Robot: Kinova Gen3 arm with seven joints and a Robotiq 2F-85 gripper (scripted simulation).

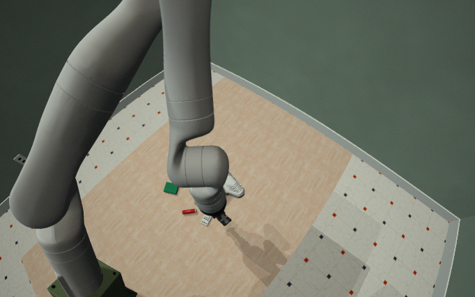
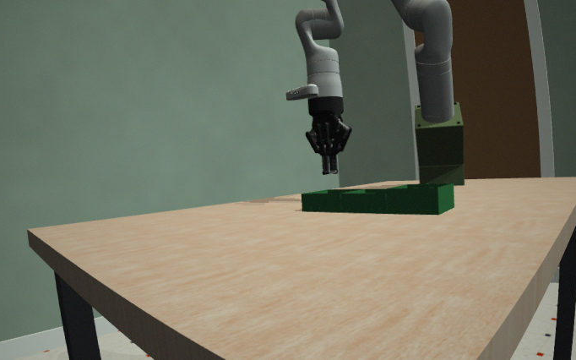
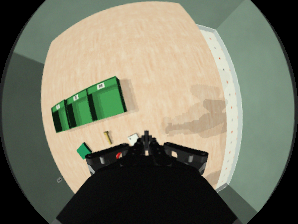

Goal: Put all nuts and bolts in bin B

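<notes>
Now: the green bin 7 cm ahead of my hand, 17 cm to the left of it and 6 cm below it. From my hand the other things lie so: brass bolt (10 cm to the left, 8 cm below); then black bolt (1 cm behind, 1 cm below); then white domino (3 cm behind, 3 cm to the left, 8 cm below).
</notes>
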